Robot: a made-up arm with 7 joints. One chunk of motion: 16 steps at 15 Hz.
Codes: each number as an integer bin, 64 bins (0 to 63) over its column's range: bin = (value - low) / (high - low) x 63, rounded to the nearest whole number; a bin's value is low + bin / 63 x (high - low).
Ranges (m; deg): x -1.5..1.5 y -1.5..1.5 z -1.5..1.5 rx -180..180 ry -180..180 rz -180..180
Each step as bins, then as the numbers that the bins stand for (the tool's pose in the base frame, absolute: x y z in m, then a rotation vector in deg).
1 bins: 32 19 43 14 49 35
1 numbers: 0.0238 -0.5952 0.5476 -100.00 100.00 20.00
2 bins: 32 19 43 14 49 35
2 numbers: 0.0238 -0.5952 0.5476 -100.00 100.00 20.00
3 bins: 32 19 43 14 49 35
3 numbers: 0.0238 -0.5952 0.5476 -100.00 100.00 20.00
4 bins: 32 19 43 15 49 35
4 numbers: 0.0238 -0.5952 0.5476 -94.29 100.00 20.00
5 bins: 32 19 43 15 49 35
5 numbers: 0.0238 -0.5952 0.5476 -94.29 100.00 20.00
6 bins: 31 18 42 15 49 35
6 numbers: -0.0238 -0.6429 0.5000 -94.29 100.00 20.00
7 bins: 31 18 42 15 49 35
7 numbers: -0.0238 -0.6429 0.5000 -94.29 100.00 20.00
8 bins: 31 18 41 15 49 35
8 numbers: -0.0238 -0.6429 0.4524 -94.29 100.00 20.00
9 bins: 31 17 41 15 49 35
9 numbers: -0.0238 -0.6905 0.4524 -94.29 100.00 20.00
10 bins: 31 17 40 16 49 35
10 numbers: -0.0238 -0.6905 0.4048 -88.57 100.00 20.00
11 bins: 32 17 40 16 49 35
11 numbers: 0.0238 -0.6905 0.4048 -88.57 100.00 20.00
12 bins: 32 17 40 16 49 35
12 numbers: 0.0238 -0.6905 0.4048 -88.57 100.00 20.00
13 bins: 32 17 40 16 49 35
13 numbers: 0.0238 -0.6905 0.4048 -88.57 100.00 20.00
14 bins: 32 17 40 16 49 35
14 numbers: 0.0238 -0.6905 0.4048 -88.57 100.00 20.00
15 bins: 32 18 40 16 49 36
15 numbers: 0.0238 -0.6429 0.4048 -88.57 100.00 25.71
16 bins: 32 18 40 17 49 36
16 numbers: 0.0238 -0.6429 0.4048 -82.86 100.00 25.71
